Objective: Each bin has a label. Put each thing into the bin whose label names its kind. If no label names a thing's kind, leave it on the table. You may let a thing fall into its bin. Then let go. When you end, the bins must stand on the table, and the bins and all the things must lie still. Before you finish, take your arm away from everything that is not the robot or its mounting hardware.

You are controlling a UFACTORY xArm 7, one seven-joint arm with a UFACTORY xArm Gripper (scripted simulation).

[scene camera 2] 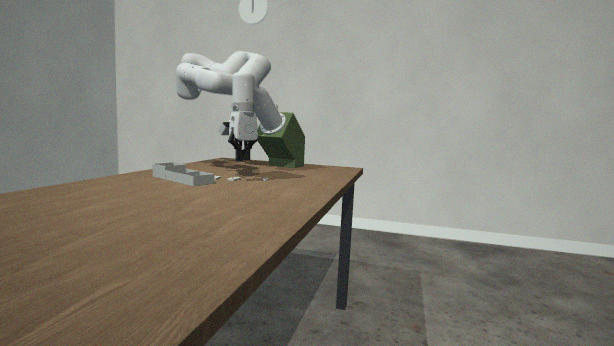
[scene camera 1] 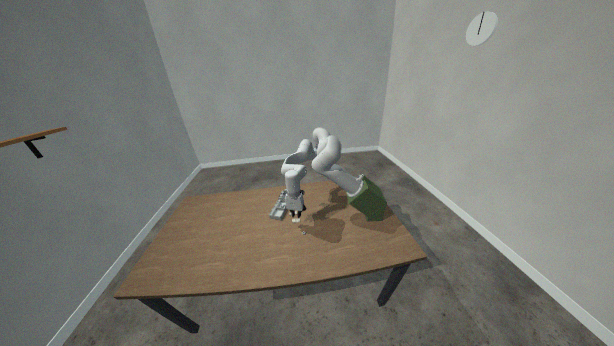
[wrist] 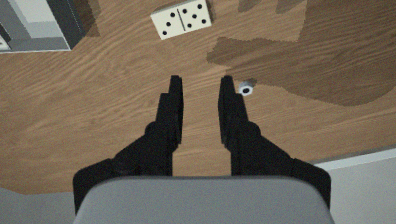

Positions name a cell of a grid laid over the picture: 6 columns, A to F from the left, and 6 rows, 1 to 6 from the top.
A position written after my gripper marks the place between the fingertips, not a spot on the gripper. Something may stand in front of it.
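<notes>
What I can see here is my gripper (scene camera 2: C3), and the wrist view gives me the gripper (wrist: D3) as well.
</notes>
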